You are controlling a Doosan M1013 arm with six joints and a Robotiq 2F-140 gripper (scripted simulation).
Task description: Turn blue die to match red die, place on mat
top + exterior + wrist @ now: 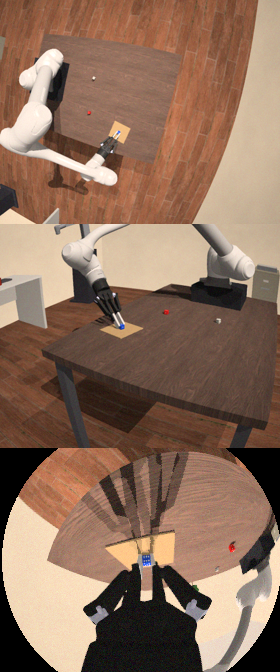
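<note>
My gripper is now 20 mm to the right of the blue die, 20 mm above it and 10 mm short of it. The rest, counted from my hand: white die (440 mm to the left, 230 mm behind, 30 mm below); then tan mat (40 mm below, 20 mm to the left, 10 mm ahead); then red die (250 mm behind, 150 mm to the left, 30 mm below).
</note>
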